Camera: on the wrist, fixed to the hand. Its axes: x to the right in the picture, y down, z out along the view.
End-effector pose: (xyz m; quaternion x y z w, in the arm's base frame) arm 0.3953 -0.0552 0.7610 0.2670 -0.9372 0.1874 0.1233
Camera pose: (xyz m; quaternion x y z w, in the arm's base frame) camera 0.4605 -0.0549 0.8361 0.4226 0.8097 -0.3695 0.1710
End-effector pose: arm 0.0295 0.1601 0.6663 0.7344 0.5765 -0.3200 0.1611
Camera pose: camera -0.0066 0.2006 0.7496 0.9115 -0.1799 -0.2798 0.2418
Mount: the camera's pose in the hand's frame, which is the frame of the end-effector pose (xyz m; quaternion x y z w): -0.0292 -0.0568 -0.0762 0.1881 -0.0822 0.6899 0.6942
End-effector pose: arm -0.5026 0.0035 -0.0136 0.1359 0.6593 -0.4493 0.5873
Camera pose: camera -0.5845 0.0392 0.0300 0.6227 0.2311 -0.0419 0.7463
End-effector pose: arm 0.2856 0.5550 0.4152 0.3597 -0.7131 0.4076 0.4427
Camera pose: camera 0.3712 0.6048 0.4241 0.1255 0.7029 -0.6929 0.1002
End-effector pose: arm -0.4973 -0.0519 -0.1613 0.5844 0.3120 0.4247 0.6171
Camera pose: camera -0.5684 -0.0406 -0.2299 0.7719 -0.1574 0.6138 0.0511
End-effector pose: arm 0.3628 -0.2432 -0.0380 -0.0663 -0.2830 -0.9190 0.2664
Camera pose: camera 0.3599 -0.2327 -0.1368 -0.2667 -0.3455 -0.3955 0.8081
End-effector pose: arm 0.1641 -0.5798 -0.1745 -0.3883 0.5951 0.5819 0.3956
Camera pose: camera 0.2263 -0.6571 -0.1687 -0.2632 -0.7579 -0.5968 0.0049
